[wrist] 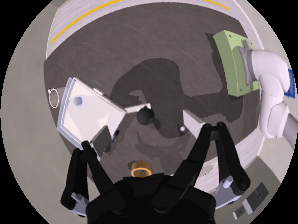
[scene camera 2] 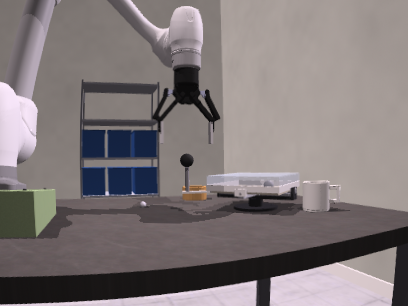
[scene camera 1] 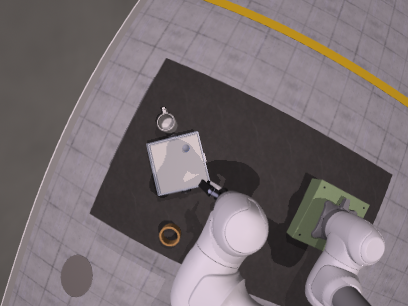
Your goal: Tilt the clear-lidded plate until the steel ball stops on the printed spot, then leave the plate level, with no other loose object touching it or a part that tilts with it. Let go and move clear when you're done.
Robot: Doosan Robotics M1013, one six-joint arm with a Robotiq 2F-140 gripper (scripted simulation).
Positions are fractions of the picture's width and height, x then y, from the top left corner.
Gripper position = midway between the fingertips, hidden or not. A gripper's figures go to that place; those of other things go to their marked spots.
Labels:
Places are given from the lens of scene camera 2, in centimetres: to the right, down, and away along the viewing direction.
my gripper (scene camera 2: 0.46,0.47): -5, -3, 92
white mug (scene camera 2: 0.78,0.64): 32, 12, 84
clear-lidded plate (scene camera 2: 0.57,0.60): 8, 9, 88

